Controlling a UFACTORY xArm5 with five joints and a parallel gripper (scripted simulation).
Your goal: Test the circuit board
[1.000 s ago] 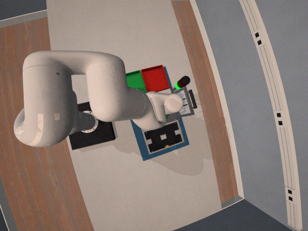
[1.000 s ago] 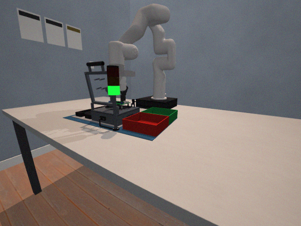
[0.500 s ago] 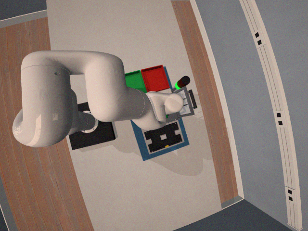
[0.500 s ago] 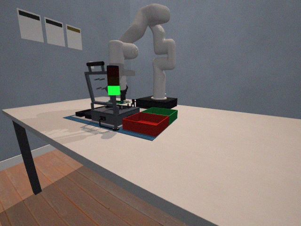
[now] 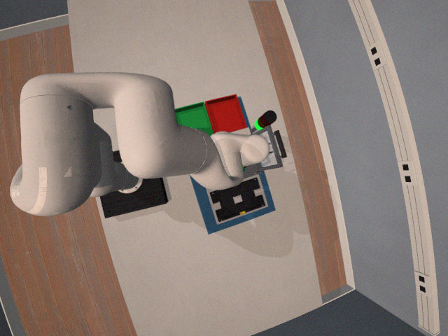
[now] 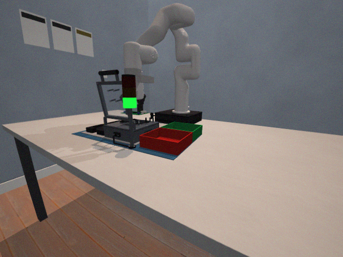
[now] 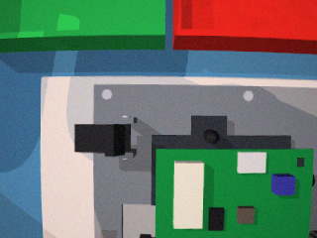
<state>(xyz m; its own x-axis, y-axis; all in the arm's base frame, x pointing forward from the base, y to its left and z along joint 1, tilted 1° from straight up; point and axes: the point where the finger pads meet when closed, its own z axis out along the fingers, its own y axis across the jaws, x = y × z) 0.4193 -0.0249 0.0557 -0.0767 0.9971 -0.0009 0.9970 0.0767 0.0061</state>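
Right now the green bin is 190 mm to the left of my hand, 120 mm behind it and 100 mm below it. The rest, counted from my hand: black block 70 mm behind, 50 mm to the left, 30 mm below; then red bin 200 mm to the left, 100 mm below, 30 mm ahead; then green circuit board 10 mm below.
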